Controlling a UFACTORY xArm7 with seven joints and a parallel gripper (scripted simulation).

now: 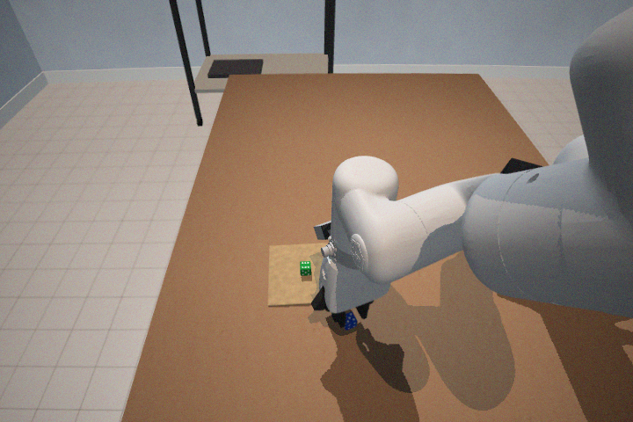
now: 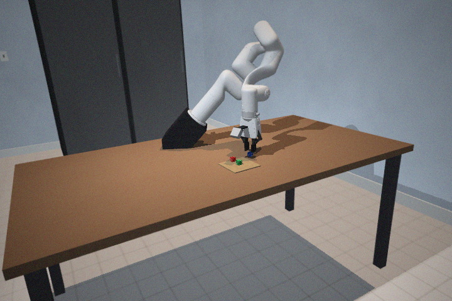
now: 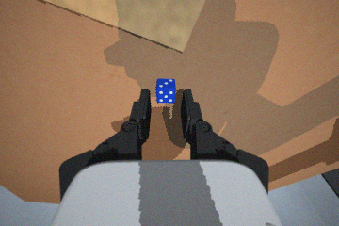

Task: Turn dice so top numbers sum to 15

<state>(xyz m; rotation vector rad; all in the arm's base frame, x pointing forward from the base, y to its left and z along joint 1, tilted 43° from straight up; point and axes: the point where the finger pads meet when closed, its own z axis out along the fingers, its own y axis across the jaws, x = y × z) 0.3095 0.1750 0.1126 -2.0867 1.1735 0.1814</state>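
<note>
Right now my hand is 4 cm above the blue die. Also, from my hand: tan mat 10 cm ahead, 9 cm to the right, 4 cm below; green die 10 cm ahead, 9 cm to the right, 3 cm below; red die 10 cm to the right, 5 cm ahead, 3 cm below.
</note>
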